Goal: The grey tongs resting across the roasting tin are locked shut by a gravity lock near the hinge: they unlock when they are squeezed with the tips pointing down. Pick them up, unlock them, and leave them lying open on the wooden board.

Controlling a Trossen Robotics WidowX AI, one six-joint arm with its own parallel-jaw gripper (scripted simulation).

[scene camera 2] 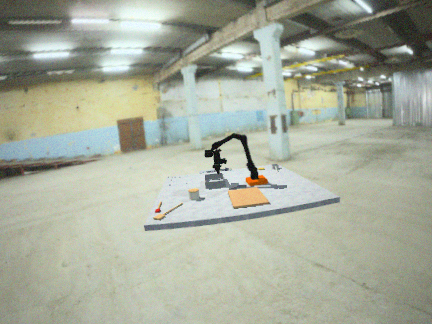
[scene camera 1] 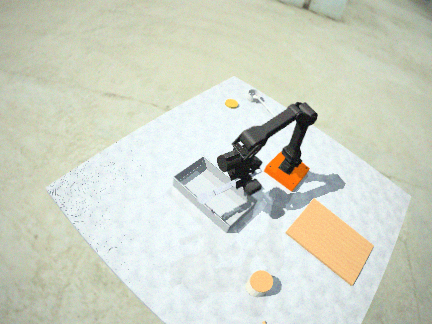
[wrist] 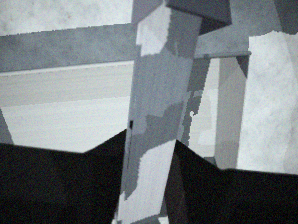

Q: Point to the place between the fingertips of the gripper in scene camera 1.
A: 235,186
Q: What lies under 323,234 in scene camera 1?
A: A wooden board.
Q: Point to a roasting tin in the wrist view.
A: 75,108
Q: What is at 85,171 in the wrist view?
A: The gripper.
